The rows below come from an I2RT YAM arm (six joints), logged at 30 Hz.
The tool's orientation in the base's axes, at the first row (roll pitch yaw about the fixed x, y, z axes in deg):
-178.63 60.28 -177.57
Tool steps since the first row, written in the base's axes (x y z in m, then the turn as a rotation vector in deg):
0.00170 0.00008 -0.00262 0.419 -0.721 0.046
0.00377 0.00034 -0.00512 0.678 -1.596 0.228
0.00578 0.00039 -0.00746 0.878 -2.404 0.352
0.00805 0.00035 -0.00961 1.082 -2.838 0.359
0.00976 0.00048 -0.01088 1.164 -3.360 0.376
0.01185 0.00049 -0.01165 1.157 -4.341 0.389
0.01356 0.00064 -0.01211 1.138 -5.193 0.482
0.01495 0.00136 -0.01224 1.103 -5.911 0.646
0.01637 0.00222 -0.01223 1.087 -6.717 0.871
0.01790 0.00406 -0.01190 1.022 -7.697 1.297
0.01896 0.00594 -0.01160 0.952 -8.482 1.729
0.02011 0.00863 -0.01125 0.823 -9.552 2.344
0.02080 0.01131 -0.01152 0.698 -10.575 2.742
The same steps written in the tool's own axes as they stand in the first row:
0.00143 0.00007 0.00278 -0.232 -0.730 0.332
0.00257 0.00032 0.00582 -0.500 -1.613 0.455
0.00361 0.00035 0.00872 -0.690 -2.426 0.557
0.00435 0.00029 0.01176 -0.788 -2.865 0.725
0.00460 0.00040 0.01387 -0.832 -3.389 0.781
0.00424 0.00037 0.01607 -0.820 -4.369 0.756
0.00379 0.00049 0.01779 -0.873 -5.222 0.682
0.00320 0.00118 0.01907 -0.983 -5.941 0.561
0.00247 0.00201 0.02031 -1.154 -6.749 0.426
0.00138 0.00381 0.02150 -1.471 -7.732 0.145
0.00056 0.00567 0.02229 -1.795 -8.521 -0.140
-0.00037 0.00833 0.02315 -2.243 -9.595 -0.570
-0.00054 0.01099 0.02392 -2.505 -10.619 -0.889

